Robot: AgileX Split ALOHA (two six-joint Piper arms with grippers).
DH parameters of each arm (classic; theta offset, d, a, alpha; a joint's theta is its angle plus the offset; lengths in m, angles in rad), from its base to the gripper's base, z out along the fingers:
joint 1: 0 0.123 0 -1.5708
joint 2: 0.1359 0 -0.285 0
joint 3: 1.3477 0 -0.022 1.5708
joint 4: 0 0.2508 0 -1.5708
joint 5: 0 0 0.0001 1.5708
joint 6: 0 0.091 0 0
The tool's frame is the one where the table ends.
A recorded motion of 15 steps. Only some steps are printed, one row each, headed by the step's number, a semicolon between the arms.
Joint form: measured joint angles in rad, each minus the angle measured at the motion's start. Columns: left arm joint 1, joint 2, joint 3, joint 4, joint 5, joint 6; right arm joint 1, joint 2, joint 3, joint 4, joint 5, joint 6.
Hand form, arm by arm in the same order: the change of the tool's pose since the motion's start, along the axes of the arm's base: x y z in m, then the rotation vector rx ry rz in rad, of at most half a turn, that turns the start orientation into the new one. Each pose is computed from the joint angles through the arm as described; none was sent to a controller.
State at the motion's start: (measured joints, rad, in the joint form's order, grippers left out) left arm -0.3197 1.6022 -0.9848 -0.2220 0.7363 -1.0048; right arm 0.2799 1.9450 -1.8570 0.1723 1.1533 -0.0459
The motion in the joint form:
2: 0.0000 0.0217 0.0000 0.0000 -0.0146 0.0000; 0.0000 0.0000 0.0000 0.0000 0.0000 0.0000
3: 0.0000 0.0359 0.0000 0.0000 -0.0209 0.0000; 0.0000 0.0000 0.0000 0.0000 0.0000 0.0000
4: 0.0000 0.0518 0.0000 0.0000 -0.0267 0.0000; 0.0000 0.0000 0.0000 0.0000 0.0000 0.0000
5: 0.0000 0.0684 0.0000 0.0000 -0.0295 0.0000; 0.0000 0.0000 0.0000 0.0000 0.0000 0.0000
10: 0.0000 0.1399 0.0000 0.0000 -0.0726 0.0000; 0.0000 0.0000 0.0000 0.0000 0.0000 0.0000
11: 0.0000 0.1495 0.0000 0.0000 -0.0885 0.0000; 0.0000 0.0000 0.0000 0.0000 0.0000 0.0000
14: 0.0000 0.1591 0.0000 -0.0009 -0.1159 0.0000; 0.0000 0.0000 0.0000 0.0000 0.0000 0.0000
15: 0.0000 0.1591 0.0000 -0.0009 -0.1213 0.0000; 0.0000 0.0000 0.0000 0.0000 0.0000 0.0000
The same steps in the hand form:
2: 0.0030 -0.0008 -0.0062 0.0039 0.0066 0.0028; 0.0000 0.0000 0.0000 0.0000 0.0000 0.0000
3: 0.0046 -0.0012 -0.0104 0.0072 0.0140 0.0039; 0.0000 0.0000 0.0000 0.0000 0.0000 0.0000
4: 0.0062 -0.0016 -0.0152 0.0110 0.0235 0.0050; 0.0000 0.0000 0.0000 0.0000 0.0000 0.0000
5: 0.0076 -0.0020 -0.0203 0.0158 0.0365 0.0055; 0.0000 0.0000 0.0000 0.0000 0.0000 0.0000
10: 0.0152 -0.0039 -0.0419 0.0303 0.0627 0.0132; 0.0000 0.0000 0.0000 0.0000 0.0000 0.0000
11: 0.0170 -0.0042 -0.0446 0.0304 0.0565 0.0160; 0.0000 0.0000 0.0000 0.0000 0.0000 0.0000
14: 0.0198 -0.0047 -0.0471 0.0277 0.0393 0.0215; 0.0000 0.0000 0.0000 0.0000 0.0000 0.0000
15: 0.0203 -0.0048 -0.0470 0.0267 0.0341 0.0224; 0.0000 0.0000 0.0000 0.0000 0.0000 0.0000

